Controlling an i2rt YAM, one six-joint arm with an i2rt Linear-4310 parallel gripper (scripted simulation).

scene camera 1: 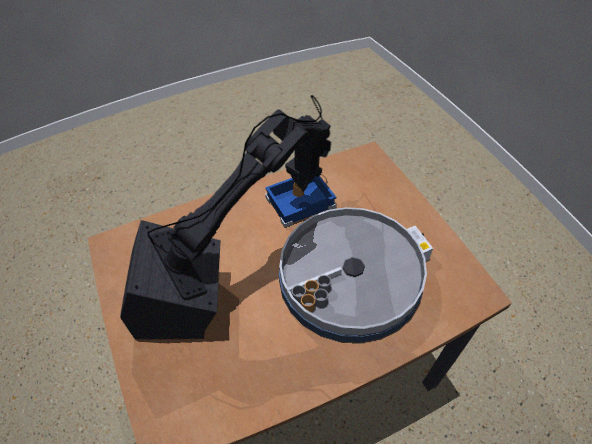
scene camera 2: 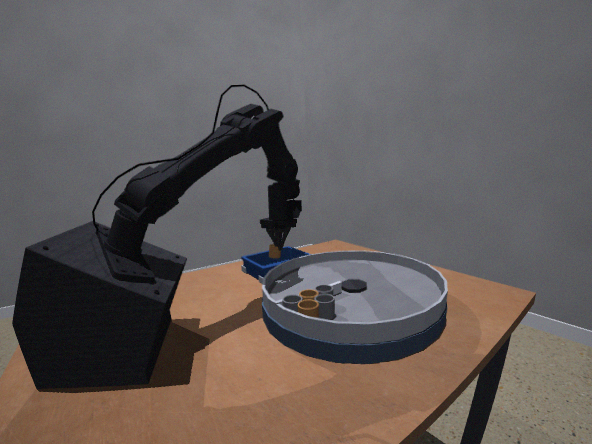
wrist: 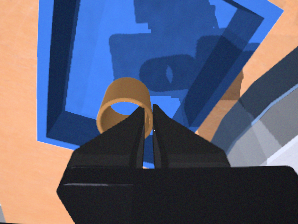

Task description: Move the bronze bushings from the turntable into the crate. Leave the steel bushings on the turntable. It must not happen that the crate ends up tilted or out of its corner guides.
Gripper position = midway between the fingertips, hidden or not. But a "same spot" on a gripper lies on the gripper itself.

my gripper: scene camera 1; scene camera 2; wrist 148, 111
blue crate: scene camera 1; scene camera 2; wrist 187, 62
same spot on my gripper: (scene camera 1: 300, 181) = (scene camera 2: 276, 230)
same spot on blue crate: (scene camera 2: 258, 264) = (scene camera 1: 281, 207)
